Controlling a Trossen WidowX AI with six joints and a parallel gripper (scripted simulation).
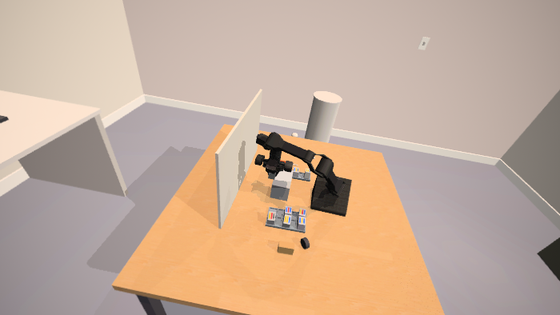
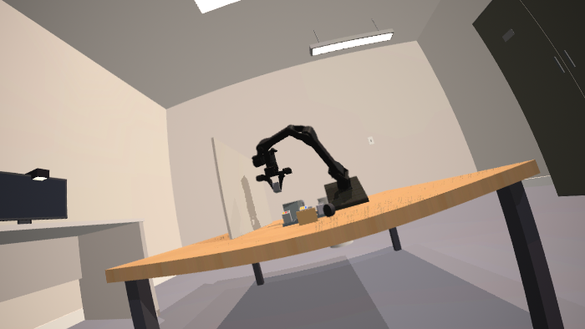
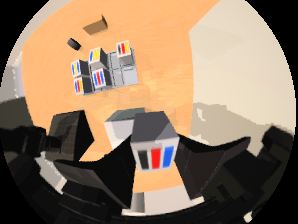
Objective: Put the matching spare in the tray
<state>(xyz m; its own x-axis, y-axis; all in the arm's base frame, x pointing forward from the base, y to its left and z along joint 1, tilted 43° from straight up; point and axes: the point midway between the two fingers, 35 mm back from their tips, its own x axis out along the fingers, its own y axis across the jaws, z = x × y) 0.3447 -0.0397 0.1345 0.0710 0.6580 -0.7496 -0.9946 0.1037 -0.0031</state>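
My gripper tip is 120 mm above the mounted unit, 80 mm to the left of it and 60 mm past it. Also, from my gripper tip: grey tray (230 mm to the right, 170 mm below, 170 mm behind); then brown block (300 mm to the left, 150 mm below, 120 mm behind); then beige panel (180 mm ahead, 100 mm to the right, 50 mm above).
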